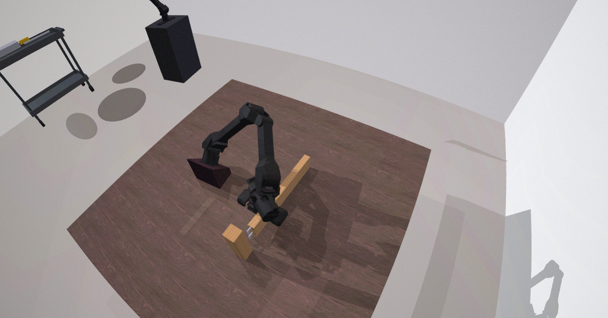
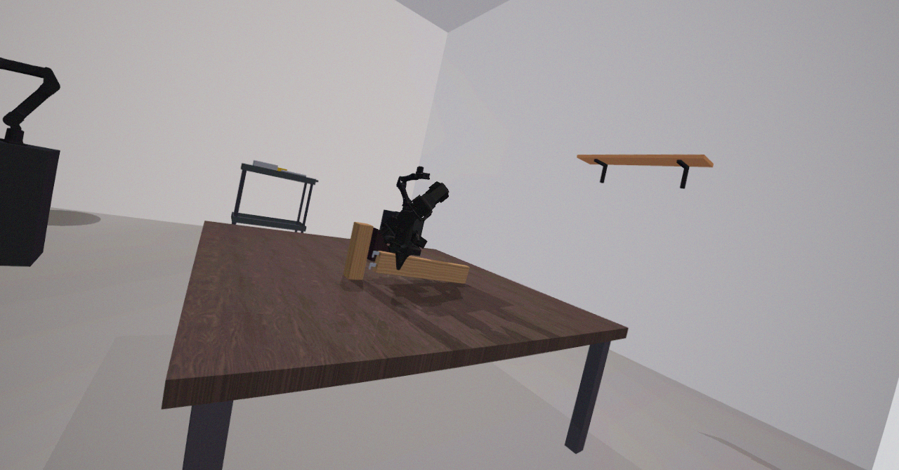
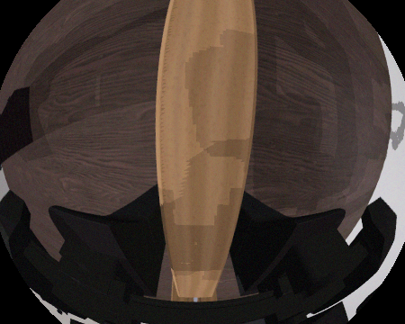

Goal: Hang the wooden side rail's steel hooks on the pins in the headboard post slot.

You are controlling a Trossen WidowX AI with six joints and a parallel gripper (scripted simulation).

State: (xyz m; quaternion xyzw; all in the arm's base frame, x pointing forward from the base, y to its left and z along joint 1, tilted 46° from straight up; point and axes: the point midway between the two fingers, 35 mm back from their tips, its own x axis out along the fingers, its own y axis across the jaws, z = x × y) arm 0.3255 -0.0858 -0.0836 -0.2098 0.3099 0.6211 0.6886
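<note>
The headboard post is 20 mm behind my gripper tip, 150 mm to the right of it and 40 mm above it.
</note>
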